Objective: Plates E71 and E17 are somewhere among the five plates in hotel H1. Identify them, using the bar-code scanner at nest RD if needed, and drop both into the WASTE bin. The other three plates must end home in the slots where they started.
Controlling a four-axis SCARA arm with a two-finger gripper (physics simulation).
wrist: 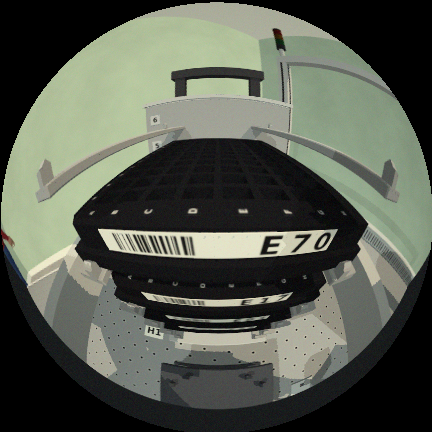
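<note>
A black handle (199, 72) can be seen in the scene, together with a hotel H1 (212, 117) and a plate E70 (211, 210).
</note>
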